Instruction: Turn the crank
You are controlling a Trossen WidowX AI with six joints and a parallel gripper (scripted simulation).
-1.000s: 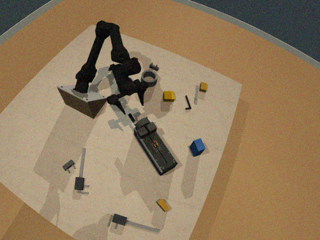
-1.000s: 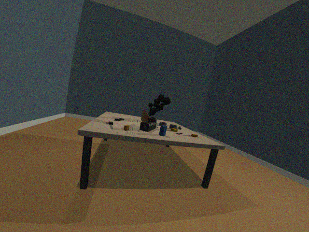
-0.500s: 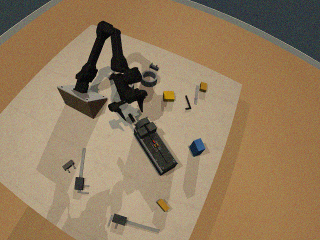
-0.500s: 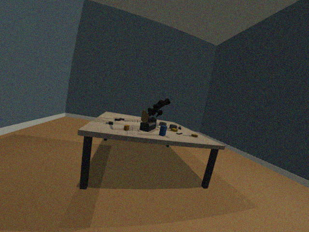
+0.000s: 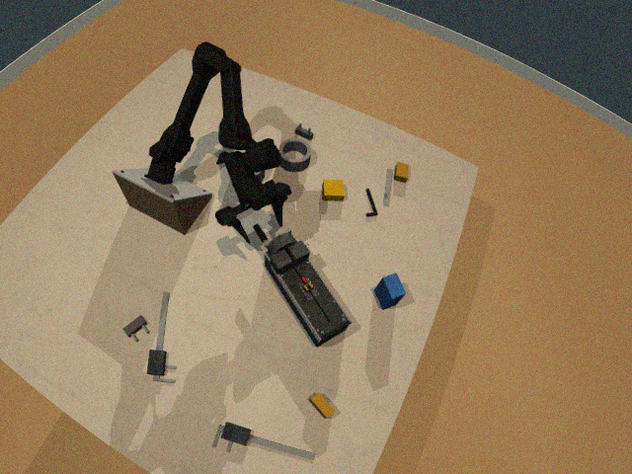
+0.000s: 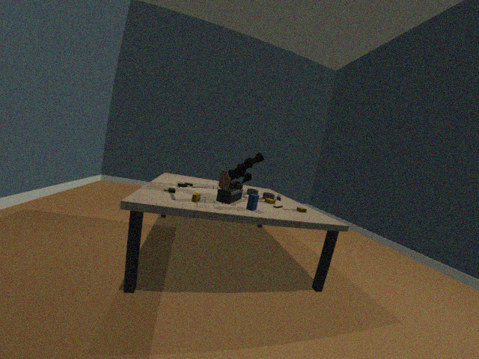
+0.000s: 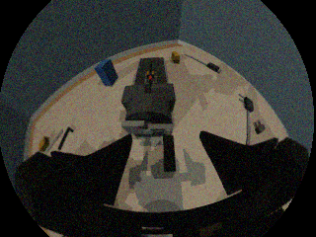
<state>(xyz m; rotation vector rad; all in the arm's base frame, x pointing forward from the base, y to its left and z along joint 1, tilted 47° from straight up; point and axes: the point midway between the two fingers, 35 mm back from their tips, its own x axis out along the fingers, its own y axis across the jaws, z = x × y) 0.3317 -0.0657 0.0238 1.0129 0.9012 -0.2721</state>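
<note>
Now: the crank handle 20 mm behind my gripper tip, 10 mm to the left of it and 20 mm below it. Round my gripper tip: yellow block: 100 mm ahead, 270 mm to the left, 100 mm below; red pointer: 130 mm ahead, 60 mm to the right, 30 mm below; blue cube: 340 mm ahead, 10 mm to the left, 60 mm below.
</note>
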